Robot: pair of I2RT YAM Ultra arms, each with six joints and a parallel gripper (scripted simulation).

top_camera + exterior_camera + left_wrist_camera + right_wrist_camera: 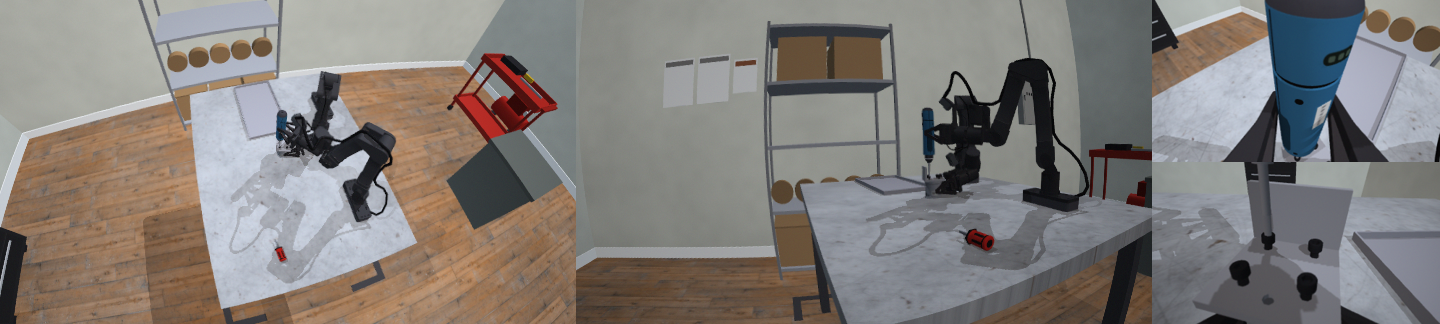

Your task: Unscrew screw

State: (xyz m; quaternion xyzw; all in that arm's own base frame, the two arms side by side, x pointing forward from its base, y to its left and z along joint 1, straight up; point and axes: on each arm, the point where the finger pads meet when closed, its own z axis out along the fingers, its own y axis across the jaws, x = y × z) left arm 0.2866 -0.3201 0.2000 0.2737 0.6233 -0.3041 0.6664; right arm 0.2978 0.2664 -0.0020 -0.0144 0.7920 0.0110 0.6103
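The joint module lies right at my right hand. Also, from my right hand: screw: 5 cm above, 2 cm ahead, 1 cm to the left; then grey bracket: 5 cm above; then bit: 7 cm above, 2 cm ahead, 1 cm to the left.
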